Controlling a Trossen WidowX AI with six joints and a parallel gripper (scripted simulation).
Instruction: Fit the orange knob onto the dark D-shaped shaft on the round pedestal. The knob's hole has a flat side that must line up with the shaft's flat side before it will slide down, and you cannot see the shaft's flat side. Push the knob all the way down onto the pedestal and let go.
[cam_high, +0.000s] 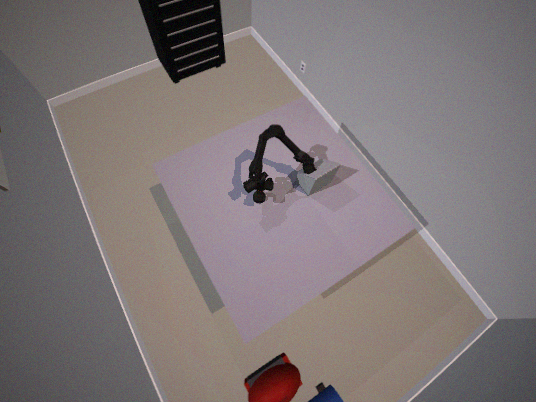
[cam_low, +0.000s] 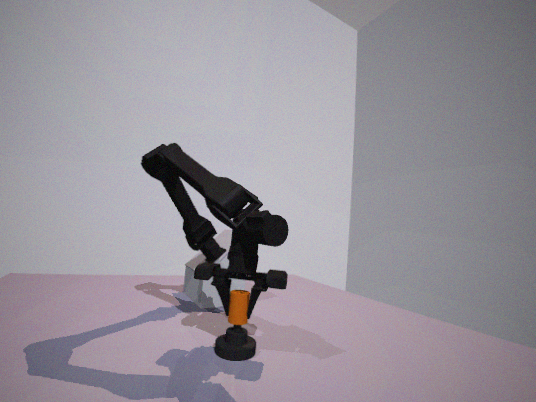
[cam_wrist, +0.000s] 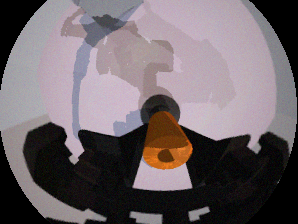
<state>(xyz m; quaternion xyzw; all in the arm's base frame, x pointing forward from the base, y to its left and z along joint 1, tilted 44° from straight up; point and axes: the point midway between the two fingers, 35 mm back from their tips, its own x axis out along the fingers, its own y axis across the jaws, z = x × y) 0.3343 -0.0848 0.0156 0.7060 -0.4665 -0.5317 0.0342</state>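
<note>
The orange knob lies 20 mm above my gripper tip. Round my gripper tip: dark round pedestal (40 mm below).
</note>
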